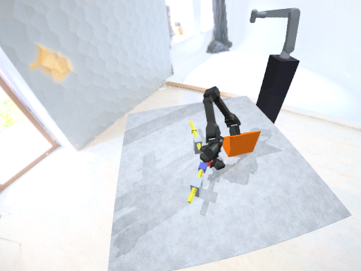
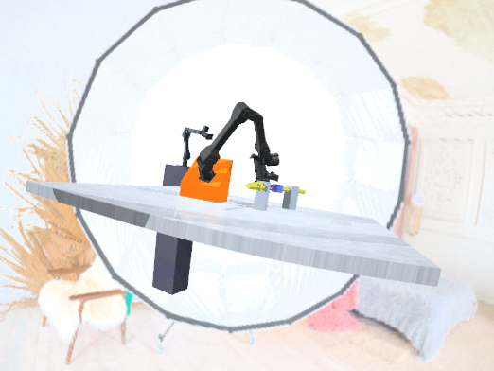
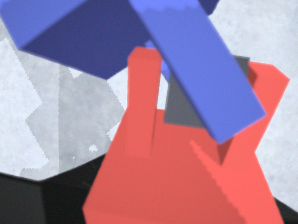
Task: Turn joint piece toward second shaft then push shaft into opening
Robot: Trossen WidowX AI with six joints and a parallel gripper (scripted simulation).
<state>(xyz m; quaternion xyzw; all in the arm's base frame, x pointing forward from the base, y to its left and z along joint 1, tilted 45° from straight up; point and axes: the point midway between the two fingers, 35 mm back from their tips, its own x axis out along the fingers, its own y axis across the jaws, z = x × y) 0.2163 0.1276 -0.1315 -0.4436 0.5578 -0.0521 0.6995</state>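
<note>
Now: gripper tip 50 mm below the red square joint piece.
</note>
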